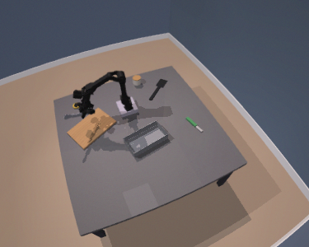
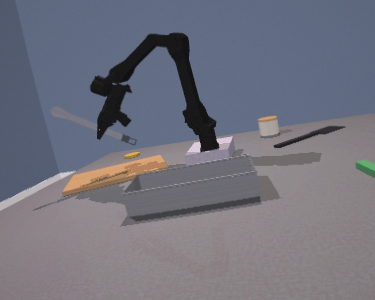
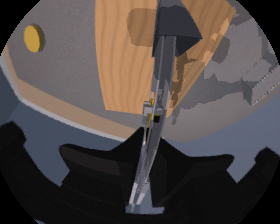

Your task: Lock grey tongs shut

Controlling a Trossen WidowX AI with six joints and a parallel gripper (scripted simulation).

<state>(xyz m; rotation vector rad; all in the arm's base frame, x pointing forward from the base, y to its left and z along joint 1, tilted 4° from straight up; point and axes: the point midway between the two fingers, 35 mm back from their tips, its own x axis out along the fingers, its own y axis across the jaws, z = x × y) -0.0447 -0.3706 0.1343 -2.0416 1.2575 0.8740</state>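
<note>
Right now my gripper tip is 13 cm above the wooden board, 4 cm to the right of it and 1 cm short of it. The rest, counted from my gripper tip: grey roasting tin 36 cm ahead, 35 cm to the left, 11 cm below; yellow disc 31 cm behind, 13 cm below, 2 cm to the left; capped cup 65 cm to the left, 25 cm behind, 11 cm below.
</note>
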